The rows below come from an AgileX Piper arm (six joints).
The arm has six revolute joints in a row. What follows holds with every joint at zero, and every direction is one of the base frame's. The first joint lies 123 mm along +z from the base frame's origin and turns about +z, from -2.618 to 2.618 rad. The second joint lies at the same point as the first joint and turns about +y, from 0 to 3.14 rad. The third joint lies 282.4 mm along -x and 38.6 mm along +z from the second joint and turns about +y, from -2.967 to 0 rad. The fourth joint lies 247.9 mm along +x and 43.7 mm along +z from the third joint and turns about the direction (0.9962, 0, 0.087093), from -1.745 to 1.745 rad. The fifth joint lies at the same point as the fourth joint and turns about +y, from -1.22 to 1.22 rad. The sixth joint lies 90.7 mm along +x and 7.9 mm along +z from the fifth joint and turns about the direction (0.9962, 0, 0.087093), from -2.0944 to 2.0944 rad. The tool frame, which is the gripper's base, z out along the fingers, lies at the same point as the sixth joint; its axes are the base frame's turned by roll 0, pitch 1.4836 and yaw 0 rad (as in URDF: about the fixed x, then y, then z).
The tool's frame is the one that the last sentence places.
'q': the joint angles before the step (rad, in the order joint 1, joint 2, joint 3, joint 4, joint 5, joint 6). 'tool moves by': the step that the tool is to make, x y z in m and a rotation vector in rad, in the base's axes. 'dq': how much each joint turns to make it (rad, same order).
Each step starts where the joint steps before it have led.
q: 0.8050 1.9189 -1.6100 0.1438 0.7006 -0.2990
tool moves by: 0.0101 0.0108 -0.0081 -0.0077 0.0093 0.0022
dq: 0.0000 0.0625 -0.0678 0.0008 0.0175 0.0000
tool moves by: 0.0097 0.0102 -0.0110 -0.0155 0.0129 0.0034
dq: 0.0000 0.0652 -0.0662 -0.0022 0.0213 0.0001
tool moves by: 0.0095 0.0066 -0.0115 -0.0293 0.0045 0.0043
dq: -0.0029 0.0578 -0.0568 -0.0180 0.0234 -0.0003
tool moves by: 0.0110 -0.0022 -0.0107 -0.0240 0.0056 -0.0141
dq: -0.0179 0.0365 -0.0247 -0.0136 0.0092 0.0003
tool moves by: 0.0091 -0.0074 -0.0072 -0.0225 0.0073 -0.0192
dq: -0.0227 0.0154 -0.0023 -0.0115 0.0079 0.0000
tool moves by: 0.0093 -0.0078 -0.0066 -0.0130 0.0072 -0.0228
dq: -0.0242 0.0140 -0.0009 -0.0047 0.0011 -0.0002
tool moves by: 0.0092 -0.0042 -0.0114 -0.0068 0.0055 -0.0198
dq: -0.0186 0.0271 -0.0040 -0.0012 -0.0146 0.0002
